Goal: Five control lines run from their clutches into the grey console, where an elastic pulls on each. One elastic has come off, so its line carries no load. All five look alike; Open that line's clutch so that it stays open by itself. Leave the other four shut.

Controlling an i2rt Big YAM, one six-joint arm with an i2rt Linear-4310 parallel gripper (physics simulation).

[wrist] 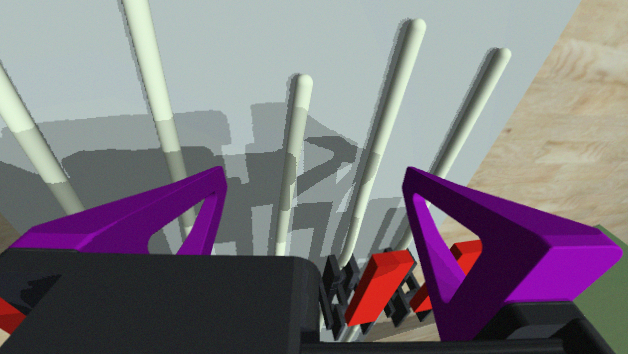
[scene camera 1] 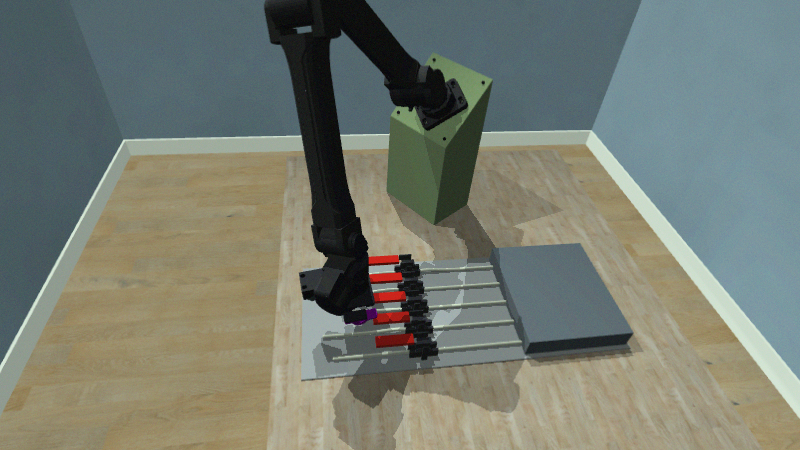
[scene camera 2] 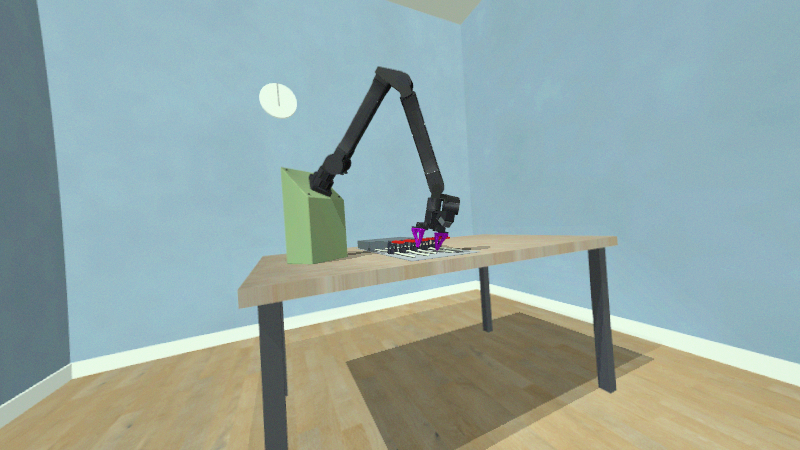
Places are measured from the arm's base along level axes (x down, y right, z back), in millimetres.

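Pixels of known places: gripper, fingertip midpoint: [wrist: 314, 176] [scene camera 1: 355, 304] [scene camera 2: 427, 248]; arm's base, origin of the base link: [scene camera 1: 441, 106] [scene camera 2: 319, 186].
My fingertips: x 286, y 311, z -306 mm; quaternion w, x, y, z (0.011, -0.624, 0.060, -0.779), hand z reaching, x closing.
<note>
For each thing: its top centre in the pictures, then the offset to it from my fingertips. "*": a spot on its surface instead. Level surfaces: height alone.
- grey console, middle of its top: [scene camera 1: 557, 287] [scene camera 2: 386, 239] dz -115, dx -26, dy -453 mm
- farthest, middle of its top: [wrist: 438, 296] [scene camera 1: 389, 258] dz +75, dx -38, dy -105 mm
- nearest, middle of its top: [scene camera 1: 402, 338] dz -140, dx -38, dy -57 mm
- middle line, surface spot: [wrist: 299, 115] * dz -2, dx +10, dy +31 mm
- wooden table, its level: dx +21 mm
- red lever, middle of its top: [wrist: 369, 310] [scene camera 1: 392, 276] dz +21, dx -38, dy -93 mm
Five pale lines run side by side from black clutches into the grey console [scene camera 1: 562, 291] [scene camera 2: 370, 244]. Each clutch has a red lever; all five levers, from the farthest [scene camera 1: 383, 260] to the nearest [scene camera 1: 394, 340], look about level in scene camera 1. My gripper [wrist: 314, 176] [scene camera 2: 428, 247] is open and empty, low over the free line ends, with purple fingers wide apart. In the wrist view the middle line [wrist: 299, 115] and the line to its right [wrist: 382, 127] pass between the fingers. The middle line's free end sits lowest there. The gripper body hides some clutches in that view.
The clutches stand on a grey plate [scene camera 1: 313, 366] [wrist: 350, 30] on the wooden table [scene camera 1: 587, 402] [scene camera 2: 537, 246]. The green arm base [scene camera 1: 416, 167] [scene camera 2: 318, 223] stands behind. In the wrist view a red lever [wrist: 382, 285] stands close to the right finger.
</note>
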